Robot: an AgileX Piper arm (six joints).
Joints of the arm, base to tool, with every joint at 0 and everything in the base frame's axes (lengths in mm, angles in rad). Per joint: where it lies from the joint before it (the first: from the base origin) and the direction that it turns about. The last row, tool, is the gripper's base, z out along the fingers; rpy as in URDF.
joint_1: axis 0 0 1 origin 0 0 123
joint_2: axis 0 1 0 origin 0 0 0
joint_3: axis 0 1 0 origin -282.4 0 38.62
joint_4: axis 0.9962 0 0.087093 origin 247.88 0 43.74
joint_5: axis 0 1 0 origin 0 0 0
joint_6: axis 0.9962 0 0.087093 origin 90.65 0 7.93
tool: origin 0 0 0 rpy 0 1.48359 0
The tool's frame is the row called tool.
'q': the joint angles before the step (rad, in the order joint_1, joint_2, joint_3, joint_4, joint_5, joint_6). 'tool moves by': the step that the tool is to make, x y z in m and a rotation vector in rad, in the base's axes. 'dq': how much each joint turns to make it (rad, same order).
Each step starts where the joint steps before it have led.
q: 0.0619, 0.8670, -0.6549, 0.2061, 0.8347, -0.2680
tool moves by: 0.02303, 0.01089, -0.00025, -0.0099, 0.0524, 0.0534
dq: 0.0573, 0.1186, -0.0631, -0.0081, -0.0034, 0.0055
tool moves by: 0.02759, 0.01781, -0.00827, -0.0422, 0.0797, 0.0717
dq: 0.0835, 0.1519, -0.0724, -0.0425, 0.0027, 0.0251
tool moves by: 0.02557, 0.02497, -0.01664, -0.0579, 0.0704, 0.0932
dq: 0.0949, 0.1570, -0.0641, -0.0471, -0.0120, 0.0159
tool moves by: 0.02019, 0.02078, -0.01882, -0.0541, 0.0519, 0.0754
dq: 0.0622, 0.1338, -0.0535, -0.0366, -0.0137, -0.0003
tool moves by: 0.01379, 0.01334, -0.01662, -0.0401, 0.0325, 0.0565
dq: 0.0325, 0.0963, -0.0359, -0.0227, -0.0148, -0.0154
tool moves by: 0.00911, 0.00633, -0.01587, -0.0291, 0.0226, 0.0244
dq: 0.0125, 0.0692, -0.0140, -0.0193, -0.0230, -0.0032
